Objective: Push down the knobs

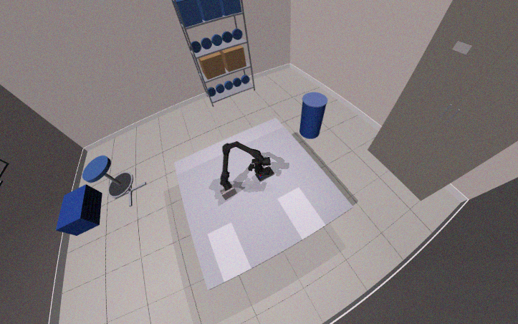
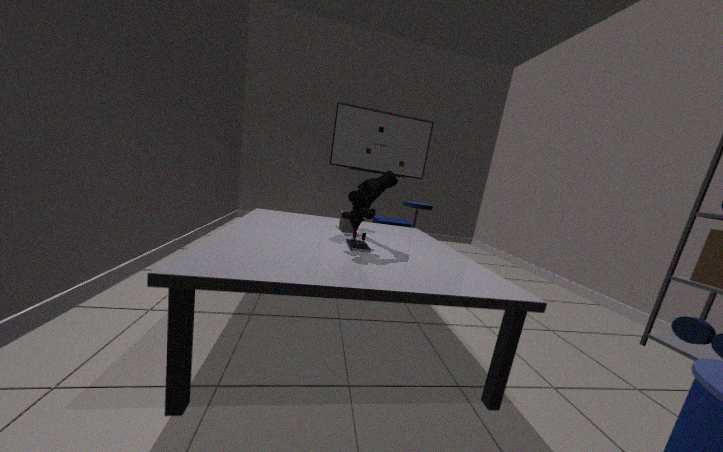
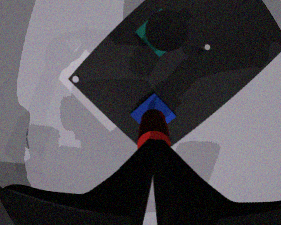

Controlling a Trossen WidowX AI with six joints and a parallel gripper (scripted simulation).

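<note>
Now: gripper tip 20 mm above the red knob. From my gripper tip the other things lie so: black knob 50 mm ahead, 40 mm to the left, 10 mm below; teal potentiometer 50 mm ahead, 40 mm to the left, 20 mm below.
</note>
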